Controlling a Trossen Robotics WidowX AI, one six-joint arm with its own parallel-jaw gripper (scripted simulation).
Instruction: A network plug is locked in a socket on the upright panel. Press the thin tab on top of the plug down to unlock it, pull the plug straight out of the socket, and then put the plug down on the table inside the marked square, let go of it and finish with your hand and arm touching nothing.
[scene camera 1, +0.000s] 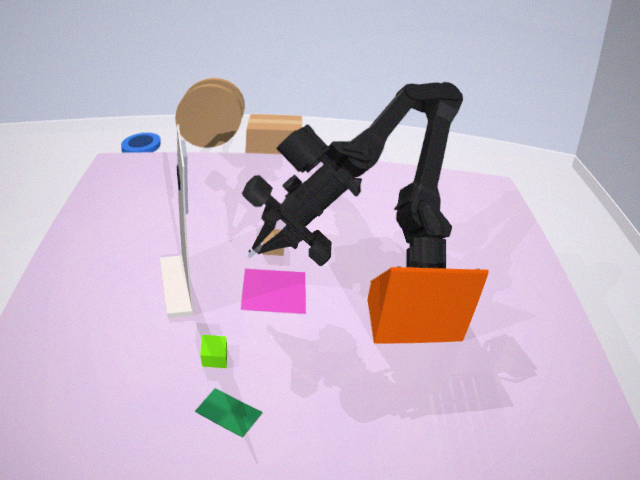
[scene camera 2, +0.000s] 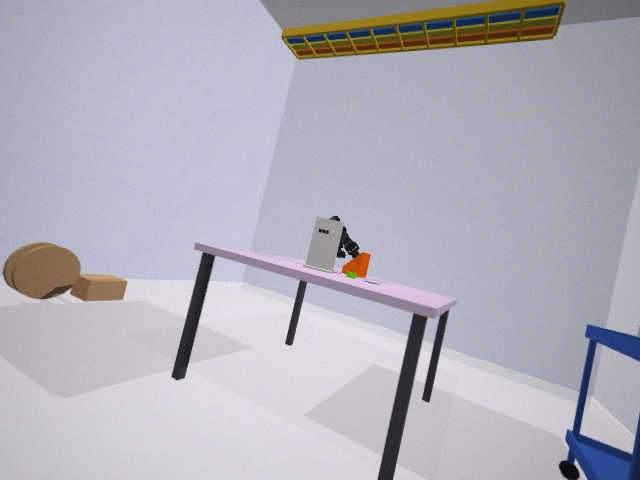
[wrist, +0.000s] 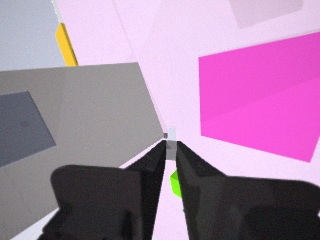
Scene:
One and the same spot on an upright panel: (scene camera 2: 326, 236) is (scene camera 1: 180, 195).

